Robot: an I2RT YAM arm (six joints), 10 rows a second.
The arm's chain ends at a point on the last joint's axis. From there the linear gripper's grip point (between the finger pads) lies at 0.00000 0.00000 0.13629 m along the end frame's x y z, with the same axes.
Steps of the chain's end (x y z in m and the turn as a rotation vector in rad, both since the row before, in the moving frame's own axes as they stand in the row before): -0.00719, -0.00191, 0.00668, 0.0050, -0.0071, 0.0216; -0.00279, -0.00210, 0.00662, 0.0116, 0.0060, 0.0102; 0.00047, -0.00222, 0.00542, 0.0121, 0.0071, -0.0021; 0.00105, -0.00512, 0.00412, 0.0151, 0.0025, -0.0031; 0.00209, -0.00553, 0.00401, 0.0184, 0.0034, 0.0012; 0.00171, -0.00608, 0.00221, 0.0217, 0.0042, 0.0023; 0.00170, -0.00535, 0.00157, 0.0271, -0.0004, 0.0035; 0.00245, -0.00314, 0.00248, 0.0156, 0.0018, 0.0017; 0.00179, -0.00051, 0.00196, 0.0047, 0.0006, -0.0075
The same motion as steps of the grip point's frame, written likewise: -0.00815, -0.00260, 0.00667, 0.0050, -0.0071, 0.0216; -0.00196, -0.00368, 0.00661, 0.0116, 0.0060, 0.0102; 0.00144, -0.00387, 0.00541, 0.0121, 0.0071, -0.0021; 0.00139, -0.00718, 0.00410, 0.0151, 0.0025, -0.0031; 0.00255, -0.00804, 0.00399, 0.0184, 0.0034, 0.0012; 0.00229, -0.00904, 0.00218, 0.0217, 0.0042, 0.0023; 0.00165, -0.00904, 0.00152, 0.0271, -0.0004, 0.0035; 0.00270, -0.00527, 0.00246, 0.0156, 0.0018, 0.0017; 0.00187, -0.00115, 0.00196, 0.0047, 0.0006, -0.0075
